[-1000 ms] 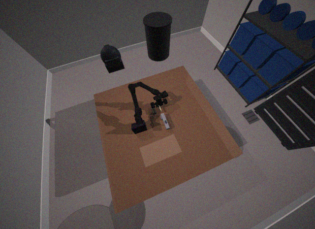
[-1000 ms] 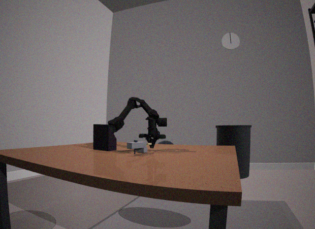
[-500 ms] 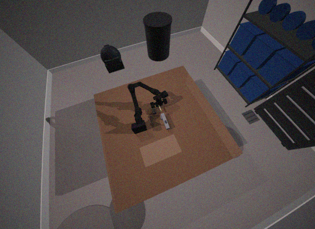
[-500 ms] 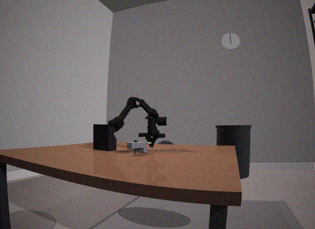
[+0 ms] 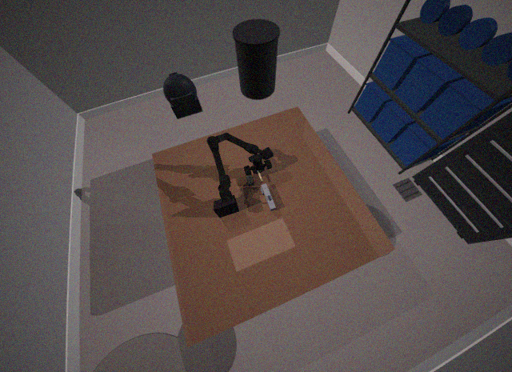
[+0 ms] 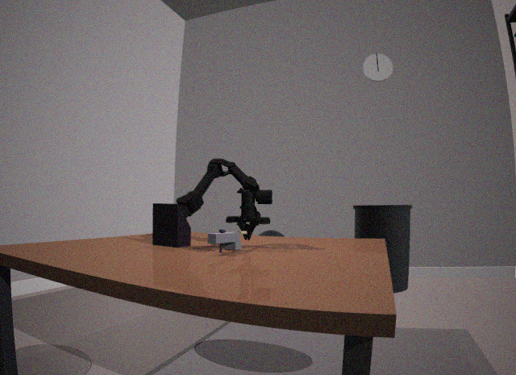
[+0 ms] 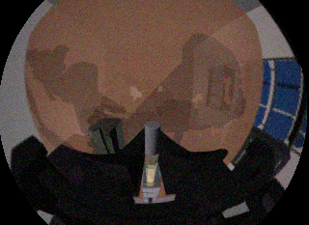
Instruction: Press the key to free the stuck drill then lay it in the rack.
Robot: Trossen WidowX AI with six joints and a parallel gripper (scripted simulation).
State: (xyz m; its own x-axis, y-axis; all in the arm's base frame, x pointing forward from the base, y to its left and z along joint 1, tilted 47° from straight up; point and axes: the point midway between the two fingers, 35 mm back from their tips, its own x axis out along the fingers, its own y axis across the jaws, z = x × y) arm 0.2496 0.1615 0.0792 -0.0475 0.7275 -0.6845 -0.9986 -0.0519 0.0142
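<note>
Now: gripper tip 40 mm to the left of the drill and 40 mm below it. Also, from my gripper tip: thin dark pin (10 mm ahead, 230 mm to the right, 30 mm above); then greenish rack (70 mm behind, 40 mm to the right, 10 mm below); then light grey block (10 mm ahead, 200 mm to the right, 20 mm above).
</note>
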